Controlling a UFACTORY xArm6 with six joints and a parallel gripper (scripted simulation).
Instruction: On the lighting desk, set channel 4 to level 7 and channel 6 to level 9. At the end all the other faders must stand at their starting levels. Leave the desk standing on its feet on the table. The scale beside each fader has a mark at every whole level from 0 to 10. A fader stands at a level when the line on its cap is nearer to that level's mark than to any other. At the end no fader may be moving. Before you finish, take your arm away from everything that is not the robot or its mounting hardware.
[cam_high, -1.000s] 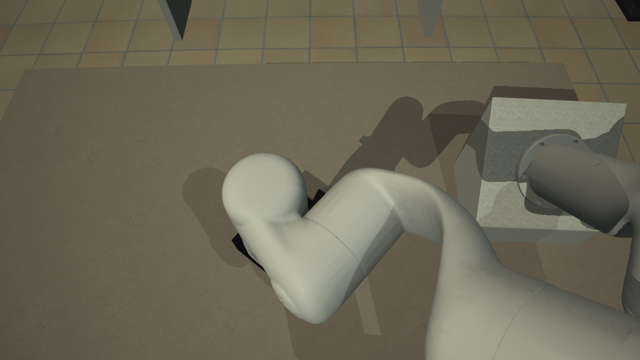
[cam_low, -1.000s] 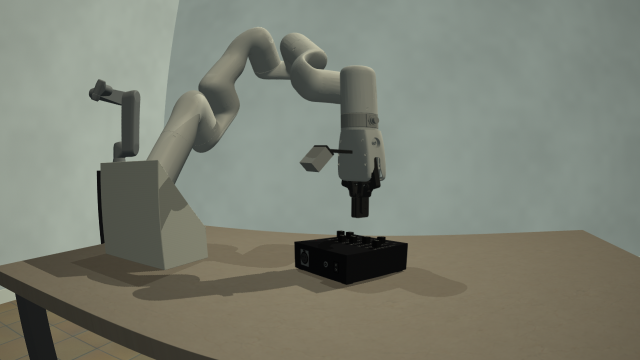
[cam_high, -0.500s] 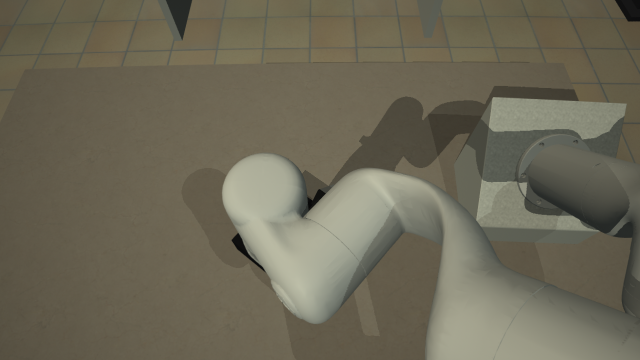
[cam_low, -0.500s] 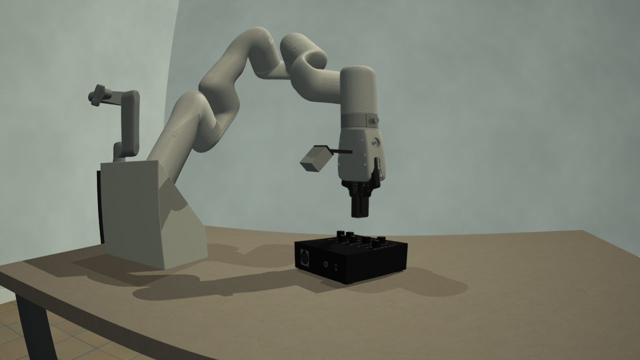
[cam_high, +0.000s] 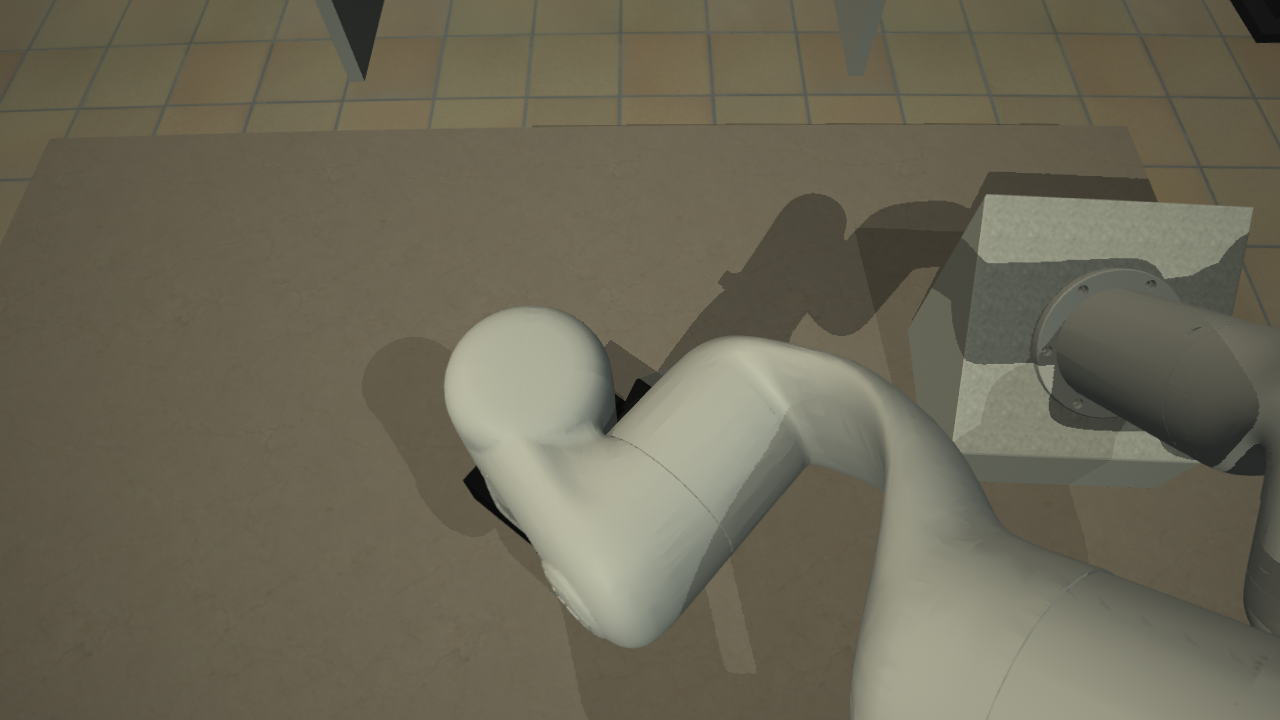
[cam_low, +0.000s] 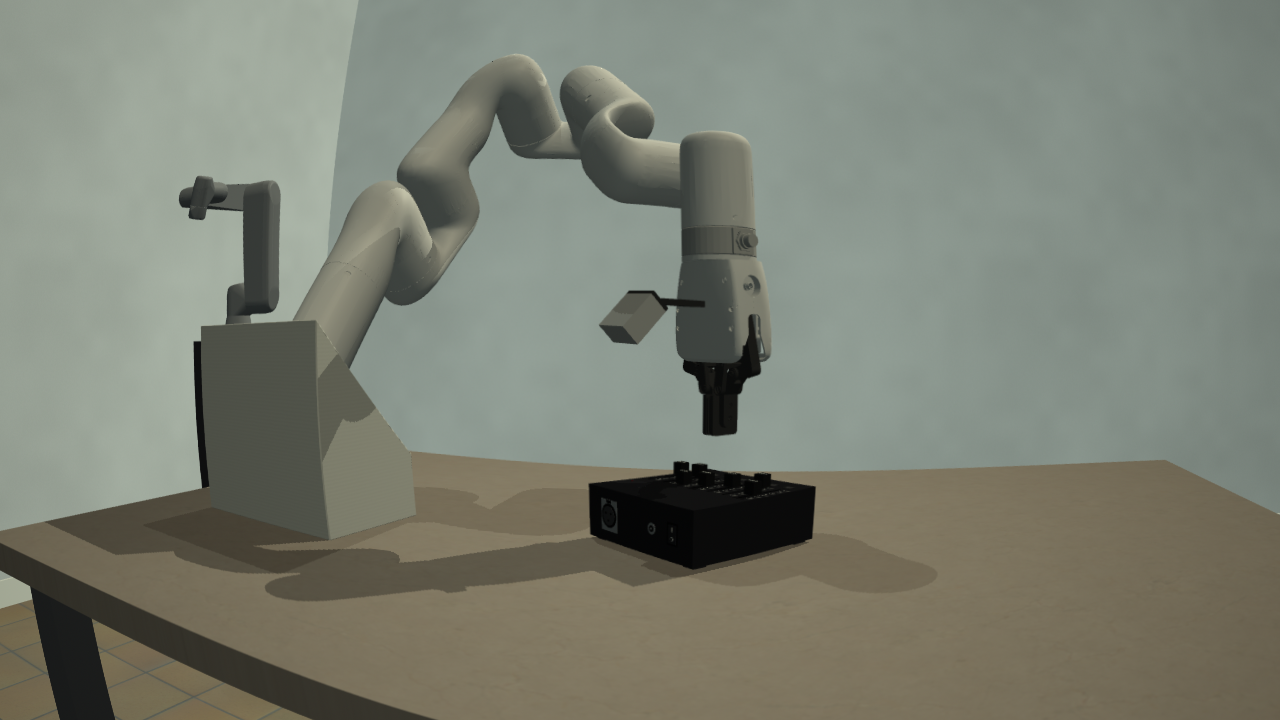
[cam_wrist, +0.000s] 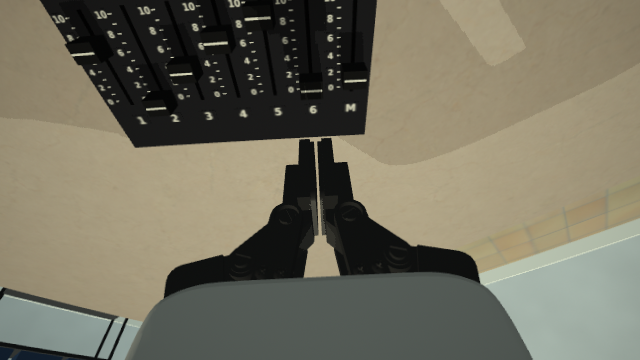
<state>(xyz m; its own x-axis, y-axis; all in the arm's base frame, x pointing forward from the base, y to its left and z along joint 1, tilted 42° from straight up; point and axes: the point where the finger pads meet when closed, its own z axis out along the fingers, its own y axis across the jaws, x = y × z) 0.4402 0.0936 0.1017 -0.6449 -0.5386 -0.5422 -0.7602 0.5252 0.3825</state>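
Now: the channel 6 cap 5 cm below my hand, 2 cm to the right of it and 2 cm behind it. The rest, counted from my hand: channel 4 cap (7 cm to the right, 5 cm below); master fader cap (5 cm below, 4 cm behind, 1 cm to the right); channel 5 cap (6 cm to the right, 5 cm below, 2 cm behind).
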